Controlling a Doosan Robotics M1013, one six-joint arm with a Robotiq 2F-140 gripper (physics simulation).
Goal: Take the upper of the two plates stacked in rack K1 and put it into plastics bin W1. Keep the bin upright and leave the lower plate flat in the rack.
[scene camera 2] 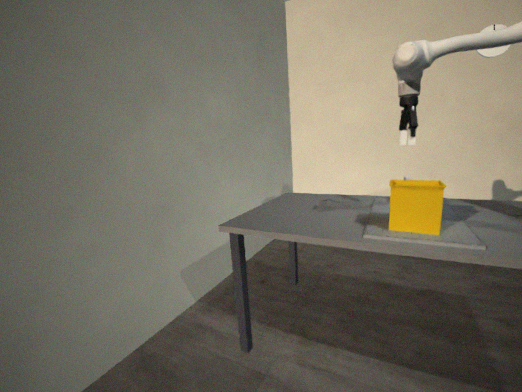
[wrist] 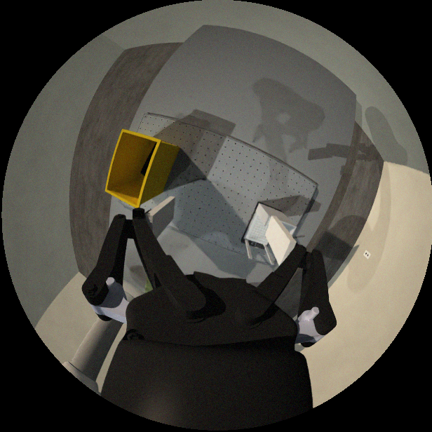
Labels:
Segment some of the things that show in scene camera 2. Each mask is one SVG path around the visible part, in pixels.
My gripper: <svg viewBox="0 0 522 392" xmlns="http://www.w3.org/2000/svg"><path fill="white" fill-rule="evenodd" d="M417 96L400 98L400 107L404 107L404 110L401 111L399 145L406 145L406 128L408 123L408 145L415 145L416 128L418 127L416 105L418 105Z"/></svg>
A yellow bin W1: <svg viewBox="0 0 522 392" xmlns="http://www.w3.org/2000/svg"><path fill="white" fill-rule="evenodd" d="M391 180L389 185L391 186L389 230L440 235L443 193L446 185L441 181Z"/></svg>

